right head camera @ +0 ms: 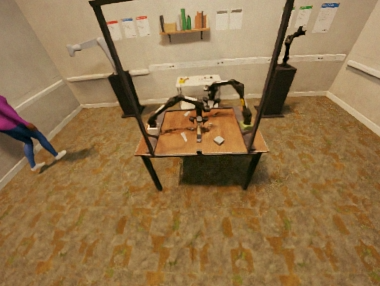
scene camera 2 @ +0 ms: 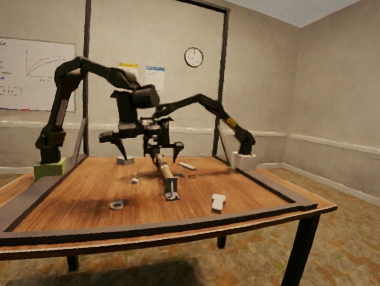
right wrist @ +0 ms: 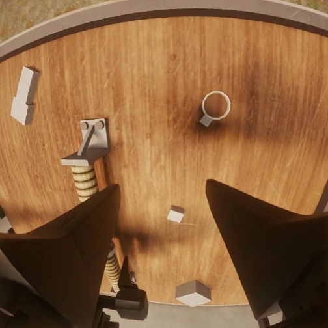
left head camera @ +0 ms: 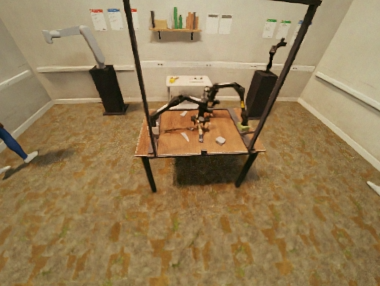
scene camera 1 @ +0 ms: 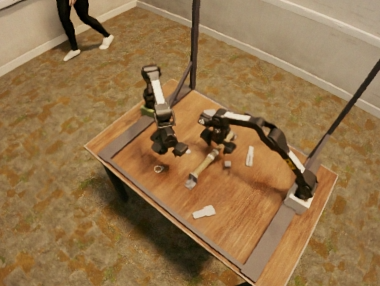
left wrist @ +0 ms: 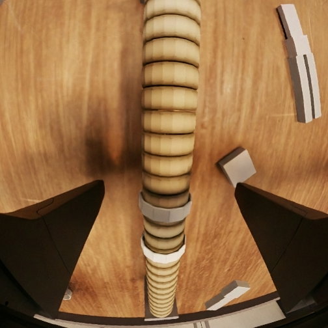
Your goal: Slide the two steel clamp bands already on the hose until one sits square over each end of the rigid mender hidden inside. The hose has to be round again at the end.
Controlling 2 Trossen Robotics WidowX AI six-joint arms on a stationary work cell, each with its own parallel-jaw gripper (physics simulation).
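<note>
A tan ribbed hose point(scene camera 1: 207, 162) point(scene camera 2: 165, 170) point(left wrist: 170, 100) point(right wrist: 85, 182) runs along the table. In the left wrist view, a grey band point(left wrist: 165, 211) and a whiter band point(left wrist: 163, 252) circle it, a few ribs apart. The mender is hidden inside. The visible hose looks round; its underside is hidden. My left gripper point(left wrist: 171, 188) point(scene camera 1: 218, 142) is open, its fingertips on either side of the hose, apart from it, beside the stretch just above the grey band in the picture. My right gripper point(right wrist: 162, 187) point(scene camera 1: 170, 150) is open and empty, above the table beside the hose.
A metal end bracket point(right wrist: 99, 132) point(scene camera 2: 171, 189) holds one hose end. A loose ring point(right wrist: 203, 104), a small block point(right wrist: 175, 214), a larger block point(right wrist: 193, 294) and a stepped grey piece point(right wrist: 25, 95) point(scene camera 1: 204, 212) lie around it. A cube point(left wrist: 238, 166) and a long clip point(left wrist: 302, 75) lie near the left gripper.
</note>
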